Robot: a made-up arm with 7 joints.
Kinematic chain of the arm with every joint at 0, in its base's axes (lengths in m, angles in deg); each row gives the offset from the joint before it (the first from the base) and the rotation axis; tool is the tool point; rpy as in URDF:
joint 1: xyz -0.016 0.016 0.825 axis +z
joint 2: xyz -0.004 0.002 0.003 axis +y
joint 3: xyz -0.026 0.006 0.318 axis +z
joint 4: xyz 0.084 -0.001 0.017 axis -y
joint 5: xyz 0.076 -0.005 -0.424 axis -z
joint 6: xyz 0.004 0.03 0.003 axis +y
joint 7: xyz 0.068 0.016 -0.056 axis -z
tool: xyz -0.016 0 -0.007 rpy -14.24 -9.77 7.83
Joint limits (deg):
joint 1: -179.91..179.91
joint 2: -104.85..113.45
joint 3: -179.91..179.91
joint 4: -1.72..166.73
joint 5: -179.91..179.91
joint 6: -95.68..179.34
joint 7: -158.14..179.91
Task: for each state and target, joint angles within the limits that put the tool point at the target. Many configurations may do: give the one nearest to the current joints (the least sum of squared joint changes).
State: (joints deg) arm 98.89 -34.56 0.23 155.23 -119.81 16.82 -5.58
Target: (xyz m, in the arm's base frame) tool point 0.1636 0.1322 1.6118
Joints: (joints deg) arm 93.72 -16.35 -27.90 137.93 -123.53 23.10 -4.57
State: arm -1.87 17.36 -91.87 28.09 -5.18 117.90 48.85
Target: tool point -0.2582 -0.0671 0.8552
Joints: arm -30.35 34.30 -126.66 23.15 -19.73 124.99 46.99
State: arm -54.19 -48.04 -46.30 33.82 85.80 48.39 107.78
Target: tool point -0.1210 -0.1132 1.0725
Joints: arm -79.85 -101.68 -33.53 6.68 79.80 61.72 102.73
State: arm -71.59 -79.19 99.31 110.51 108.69 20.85 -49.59
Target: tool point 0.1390 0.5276 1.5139
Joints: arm -77.51 -30.55 100.43 149.25 101.65 39.51 -64.29
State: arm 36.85 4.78 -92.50 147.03 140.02 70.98 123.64
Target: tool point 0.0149 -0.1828 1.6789
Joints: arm 34.59 -1.60 -92.66 152.19 140.68 79.01 120.75
